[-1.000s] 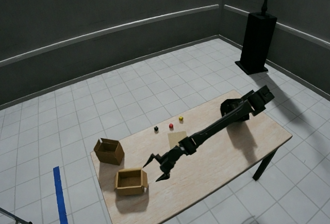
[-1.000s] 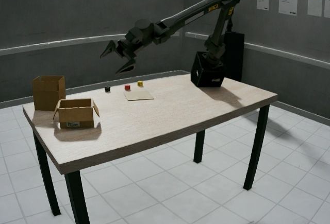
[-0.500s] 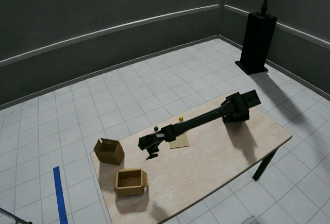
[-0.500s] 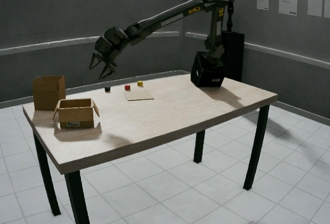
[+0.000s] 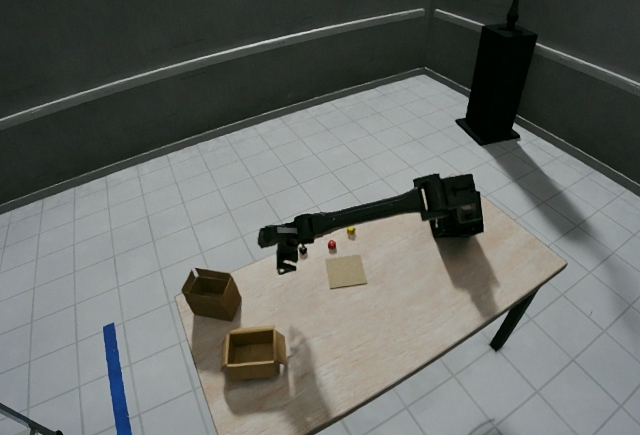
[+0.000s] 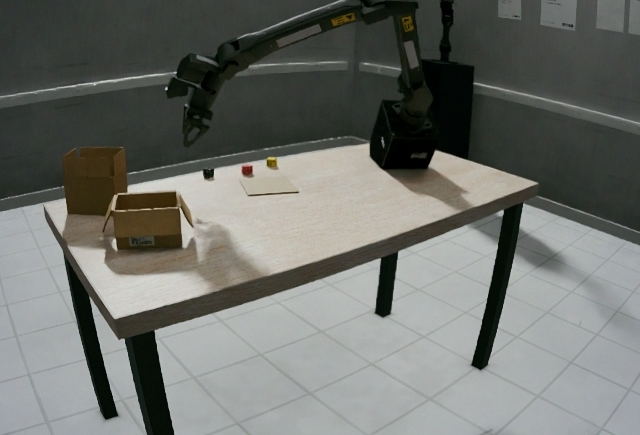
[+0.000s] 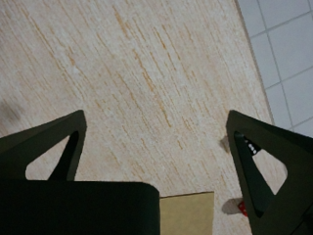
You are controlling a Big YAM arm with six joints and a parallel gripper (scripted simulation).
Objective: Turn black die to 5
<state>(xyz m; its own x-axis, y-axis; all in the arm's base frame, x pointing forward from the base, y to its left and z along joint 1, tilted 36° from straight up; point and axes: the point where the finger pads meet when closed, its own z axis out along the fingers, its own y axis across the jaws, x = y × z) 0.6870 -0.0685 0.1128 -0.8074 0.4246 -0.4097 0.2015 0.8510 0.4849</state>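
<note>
My hand is 150 mm to the left of the black die, 150 mm above it and 100 mm past it. Round my hand: yellow die: 320 mm behind, 190 mm to the right, 150 mm below; then red die: 220 mm behind, 150 mm below, 140 mm to the right; then tan mat: 230 mm behind, 160 mm below, 10 mm to the right.
</note>
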